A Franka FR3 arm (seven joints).
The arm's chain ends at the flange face. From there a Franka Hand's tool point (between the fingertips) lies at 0.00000 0.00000 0.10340 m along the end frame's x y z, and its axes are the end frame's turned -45 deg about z.
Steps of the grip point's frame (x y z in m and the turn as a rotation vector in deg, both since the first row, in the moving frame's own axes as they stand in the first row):
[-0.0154 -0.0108 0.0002 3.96 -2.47 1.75]
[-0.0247 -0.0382 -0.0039 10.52 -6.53 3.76]
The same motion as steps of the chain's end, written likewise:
[-0.0104 0.0053 0.0005 1.05 -4.55 1.75]
[-0.0231 -0.0038 -0.0015 2.82 -12.06 3.76]

